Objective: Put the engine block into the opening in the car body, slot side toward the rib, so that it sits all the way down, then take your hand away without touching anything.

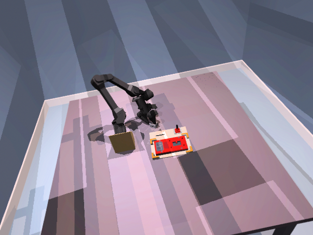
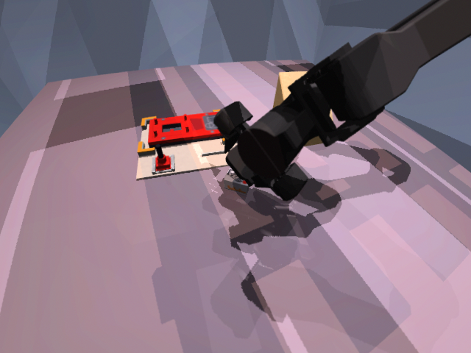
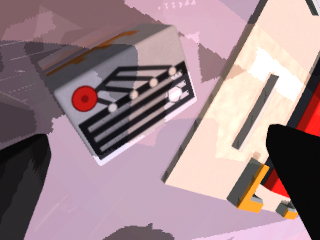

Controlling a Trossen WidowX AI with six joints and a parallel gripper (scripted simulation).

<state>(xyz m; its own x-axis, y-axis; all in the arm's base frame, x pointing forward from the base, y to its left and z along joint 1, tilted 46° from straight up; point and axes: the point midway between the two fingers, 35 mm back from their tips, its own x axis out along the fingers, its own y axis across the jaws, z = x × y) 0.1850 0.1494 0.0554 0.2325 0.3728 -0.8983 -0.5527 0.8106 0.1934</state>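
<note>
The grey engine block lies 20 mm below my gripper tip, 10 mm to the left of it and 10 mm ahead of it.
</note>
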